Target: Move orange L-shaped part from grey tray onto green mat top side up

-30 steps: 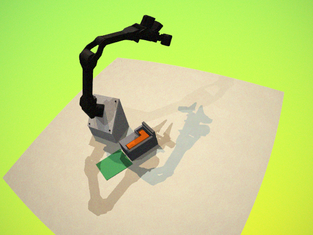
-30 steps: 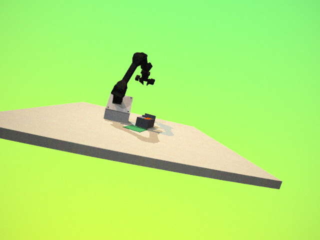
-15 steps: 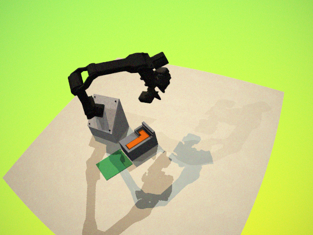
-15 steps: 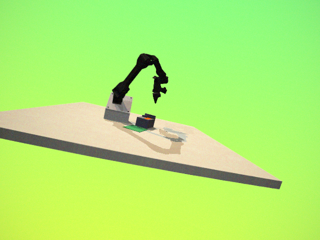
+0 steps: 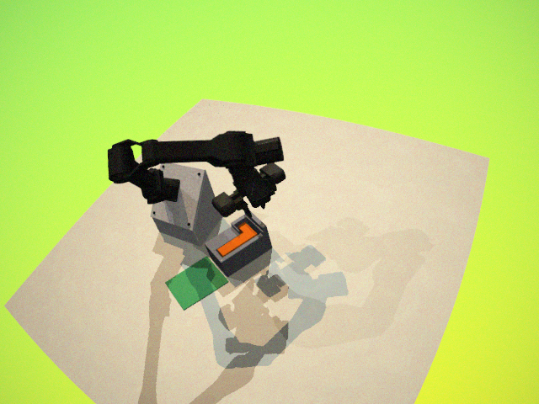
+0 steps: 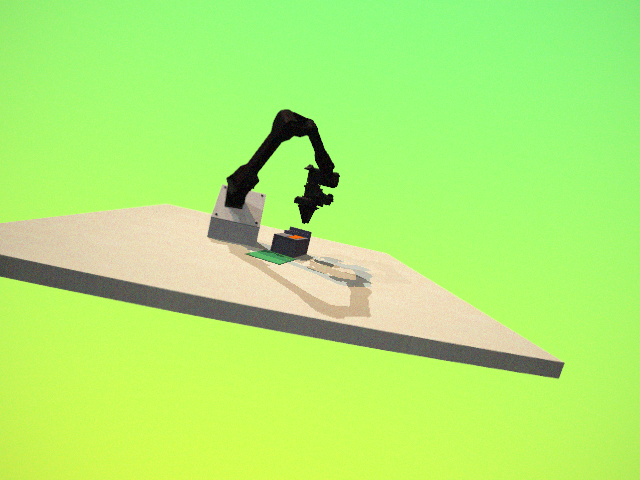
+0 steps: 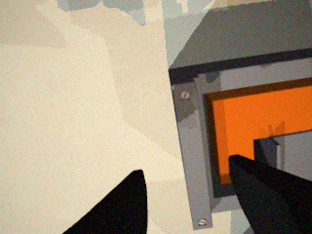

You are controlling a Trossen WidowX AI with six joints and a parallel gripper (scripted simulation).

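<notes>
The orange L-shaped part lies 4 cm behind my gripper tip, 5 cm to the right of it and 7 cm below it. Round my gripper tip: green mat 12 cm behind, 19 cm to the right, 13 cm below.
</notes>
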